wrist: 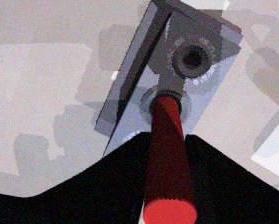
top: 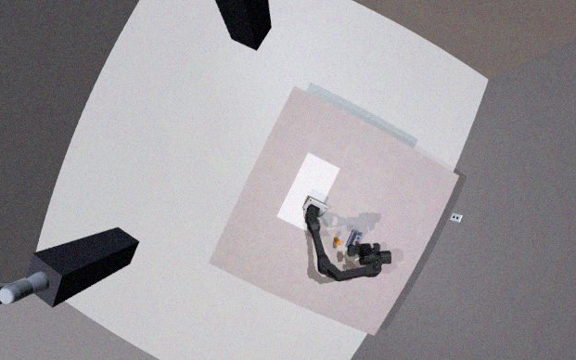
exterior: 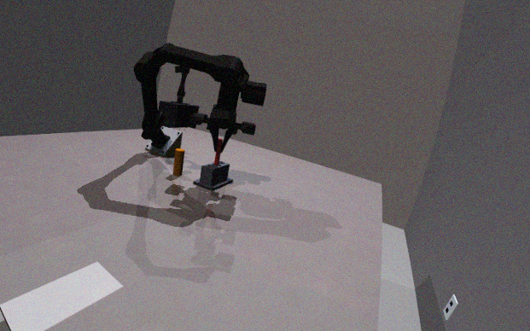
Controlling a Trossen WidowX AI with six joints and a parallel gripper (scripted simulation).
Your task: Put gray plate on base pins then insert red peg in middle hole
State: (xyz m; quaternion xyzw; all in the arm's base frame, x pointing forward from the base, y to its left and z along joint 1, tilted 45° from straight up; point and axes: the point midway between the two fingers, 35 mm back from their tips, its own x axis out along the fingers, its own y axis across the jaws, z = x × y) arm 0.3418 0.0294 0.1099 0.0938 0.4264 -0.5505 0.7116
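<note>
Now: the red peg right at my gripper tip. The rest, counted from my gripper tip: orange cylinder (110 mm behind, 60 mm below, 50 mm to the right); base (90 mm below); gray plate (50 mm below).
</note>
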